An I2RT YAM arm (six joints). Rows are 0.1 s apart.
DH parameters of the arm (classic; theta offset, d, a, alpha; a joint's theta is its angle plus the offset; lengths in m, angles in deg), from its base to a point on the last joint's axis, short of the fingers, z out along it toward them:
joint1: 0 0.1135 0.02 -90
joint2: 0 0 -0.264 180
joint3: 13.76 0 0.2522 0
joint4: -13.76 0 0.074 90
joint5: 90 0 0 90
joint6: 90 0.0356 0 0
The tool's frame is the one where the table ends.
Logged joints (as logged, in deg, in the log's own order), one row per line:
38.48, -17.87, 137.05, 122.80, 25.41, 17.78
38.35, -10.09, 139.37, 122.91, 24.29, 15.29
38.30, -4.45, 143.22, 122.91, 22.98, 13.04
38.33, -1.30, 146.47, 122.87, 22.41, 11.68
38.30, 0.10, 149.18, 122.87, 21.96, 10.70
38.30, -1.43, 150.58, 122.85, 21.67, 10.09
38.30, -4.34, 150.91, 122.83, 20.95, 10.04
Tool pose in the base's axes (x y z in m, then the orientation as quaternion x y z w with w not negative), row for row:
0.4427, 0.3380, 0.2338, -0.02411, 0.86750, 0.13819, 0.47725
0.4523, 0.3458, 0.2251, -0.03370, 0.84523, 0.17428, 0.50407
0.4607, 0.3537, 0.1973, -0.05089, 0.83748, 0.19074, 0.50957
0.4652, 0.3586, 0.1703, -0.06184, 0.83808, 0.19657, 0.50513
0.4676, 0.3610, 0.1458, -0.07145, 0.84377, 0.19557, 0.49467
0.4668, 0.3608, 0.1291, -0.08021, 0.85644, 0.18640, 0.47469
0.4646, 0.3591, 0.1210, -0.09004, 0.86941, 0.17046, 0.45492
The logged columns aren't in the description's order. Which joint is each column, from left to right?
Columns, left to right: joint1, joint4, joint2, joint3, joint6, joint5.
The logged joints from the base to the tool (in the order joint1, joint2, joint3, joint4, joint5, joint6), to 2 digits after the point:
38.48, 137.05, 122.80, -17.87, 17.78, 25.41
38.35, 139.37, 122.91, -10.09, 15.29, 24.29
38.30, 143.22, 122.91, -4.45, 13.04, 22.98
38.33, 146.47, 122.87, -1.30, 11.68, 22.41
38.30, 149.18, 122.87, 0.10, 10.70, 21.96
38.30, 150.58, 122.85, -1.43, 10.09, 21.67
38.30, 150.91, 122.83, -4.34, 10.04, 20.95

